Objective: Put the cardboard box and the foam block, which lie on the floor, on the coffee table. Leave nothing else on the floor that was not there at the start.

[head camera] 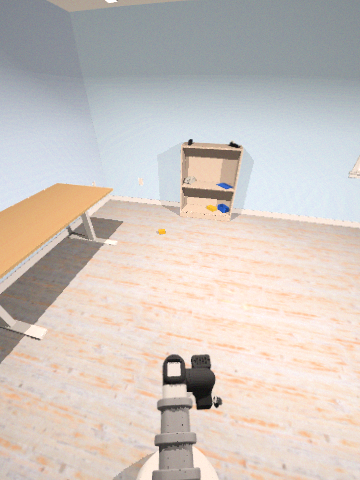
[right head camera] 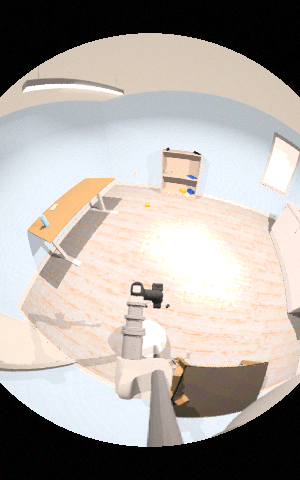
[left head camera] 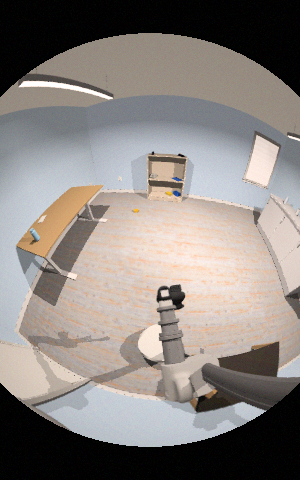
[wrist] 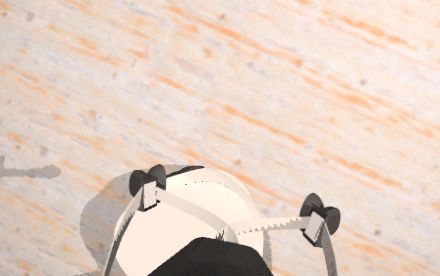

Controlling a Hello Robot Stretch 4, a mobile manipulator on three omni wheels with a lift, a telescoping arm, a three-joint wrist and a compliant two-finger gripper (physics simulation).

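Places are measured from the robot's base along level axes (x left, y ahead, z down), in metres.
Pixels of known places: gripper, fingertip midpoint: (wrist: 232, 194); robot's base at its link origin: (right head camera: 145, 337) (left head camera: 158, 341).
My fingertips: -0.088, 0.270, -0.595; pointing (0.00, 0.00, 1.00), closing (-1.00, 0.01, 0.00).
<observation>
Ahead of a thing's pixels: the offset from my fingertips to its middle, as dx, dy, dz. Level surfaces: height alone.
The foam block (head camera: 161, 231) (left head camera: 135, 211) (right head camera: 147, 205), small and orange-yellow, lies on the floor between the long desk and the bookcase, far ahead of my gripper. The coffee table {dz +0.173} (left head camera: 260, 362) (right head camera: 225, 390), with a dark top and light wooden legs, stands beside my base at the lower right of both side head views. A small light-brown block shape, which looks like the cardboard box {-0.226, -0.824, +0.148} (right head camera: 181, 399), is on its top near the left edge. My gripper (head camera: 204, 382) (left head camera: 176, 296) (right head camera: 157, 295) (wrist: 232, 194) is open and empty above the floor, its fingertips wide apart in the wrist view.
A long desk {dz -0.097} (head camera: 60, 215) (left head camera: 70, 210) (right head camera: 75, 205) stands on the left, with a blue bottle {+1.408, +0.731, -0.180} (left head camera: 34, 235) (right head camera: 44, 221) on it. A bookcase (head camera: 212, 147) (left head camera: 167, 155) (right head camera: 182, 151) holding small items stands at the far wall. A white cabinet (left head camera: 280, 235) (right head camera: 290, 245) is on the right.
</observation>
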